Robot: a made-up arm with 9 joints. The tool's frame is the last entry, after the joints.
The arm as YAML. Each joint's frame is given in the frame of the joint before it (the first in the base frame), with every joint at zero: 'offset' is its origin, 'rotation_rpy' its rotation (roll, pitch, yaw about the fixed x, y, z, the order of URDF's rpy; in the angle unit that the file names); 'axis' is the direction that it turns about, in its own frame. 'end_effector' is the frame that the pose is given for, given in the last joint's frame.
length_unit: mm
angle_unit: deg
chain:
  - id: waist
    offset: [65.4, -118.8, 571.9]
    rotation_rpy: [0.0, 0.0, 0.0]
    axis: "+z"
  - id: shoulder
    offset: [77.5, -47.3, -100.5]
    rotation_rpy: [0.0, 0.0, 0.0]
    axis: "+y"
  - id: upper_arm
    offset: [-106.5, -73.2, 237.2]
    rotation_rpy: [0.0, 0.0, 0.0]
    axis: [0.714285, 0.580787, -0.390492]
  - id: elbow
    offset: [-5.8, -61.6, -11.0]
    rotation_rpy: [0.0, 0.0, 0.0]
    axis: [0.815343, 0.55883, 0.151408]
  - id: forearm
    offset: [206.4, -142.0, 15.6]
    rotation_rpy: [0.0, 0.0, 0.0]
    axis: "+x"
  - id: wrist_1
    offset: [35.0, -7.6, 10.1]
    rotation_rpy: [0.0, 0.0, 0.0]
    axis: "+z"
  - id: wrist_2
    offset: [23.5, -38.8, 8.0]
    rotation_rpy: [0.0, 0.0, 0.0]
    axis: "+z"
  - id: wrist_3
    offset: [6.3, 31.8, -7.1]
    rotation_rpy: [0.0, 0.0, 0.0]
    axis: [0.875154, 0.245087, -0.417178]
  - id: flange
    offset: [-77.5, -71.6, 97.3]
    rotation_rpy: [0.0, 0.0, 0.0]
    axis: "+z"
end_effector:
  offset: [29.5, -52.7, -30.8]
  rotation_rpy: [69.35, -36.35, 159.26]
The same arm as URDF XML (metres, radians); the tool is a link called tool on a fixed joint. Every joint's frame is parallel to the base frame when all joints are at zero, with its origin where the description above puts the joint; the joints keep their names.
<robot name="arm">
  <joint name="waist" type="continuous">
    <parent link="base"/>
    <child link="link1"/>
    <origin xyz="0.0654 -0.1188 0.5719"/>
    <axis xyz="0 0 1"/>
  </joint>
  <joint name="shoulder" type="continuous">
    <parent link="link1"/>
    <child link="link2"/>
    <origin xyz="0.0775 -0.0473 -0.1005"/>
    <axis xyz="0 1 0"/>
  </joint>
  <joint name="upper_arm" type="continuous">
    <parent link="link2"/>
    <child link="link3"/>
    <origin xyz="-0.1065 -0.0732 0.2372"/>
    <axis xyz="0.714285 0.580787 -0.390492"/>
  </joint>
  <joint name="elbow" type="continuous">
    <parent link="link3"/>
    <child link="link4"/>
    <origin xyz="-0.0058 -0.0616 -0.011"/>
    <axis xyz="0.815343 0.55883 0.151408"/>
  </joint>
  <joint name="forearm" type="continuous">
    <parent link="link4"/>
    <child link="link5"/>
    <origin xyz="0.2064 -0.142 0.0156"/>
    <axis xyz="1 0 0"/>
  </joint>
  <joint name="wrist_1" type="continuous">
    <parent link="link5"/>
    <child link="link6"/>
    <origin xyz="0.035 -0.0076 0.0101"/>
    <axis xyz="0 0 1"/>
  </joint>
  <joint name="wrist_2" type="continuous">
    <parent link="link6"/>
    <child link="link7"/>
    <origin xyz="0.0235 -0.0388 0.008"/>
    <axis xyz="0 0 1"/>
  </joint>
  <joint name="wrist_3" type="continuous">
    <parent link="link7"/>
    <child link="link8"/>
    <origin xyz="0.0063 0.0318 -0.0071"/>
    <axis xyz="0.875154 0.245087 -0.417178"/>
  </joint>
  <joint name="flange" type="continuous">
    <parent link="link8"/>
    <child link="link9"/>
    <origin xyz="-0.0775 -0.0716 0.0973"/>
    <axis xyz="0 0 1"/>
  </joint>
  <joint name="tool_joint" type="fixed">
    <parent link="link9"/>
    <child link="tool"/>
    <origin xyz="0.0295 -0.0527 -0.0308" rpy="1.2104 -0.6344 2.7796"/>
  </joint>
  <link name="base"/>
  <link name="link1"/>
  <link name="link2"/>
  <link name="link3"/>
  <link name="link4"/>
  <link name="link5"/>
  <link name="link6"/>
  <link name="link7"/>
  <link name="link8"/>
  <link name="link9"/>
  <link name="tool"/>
</robot>

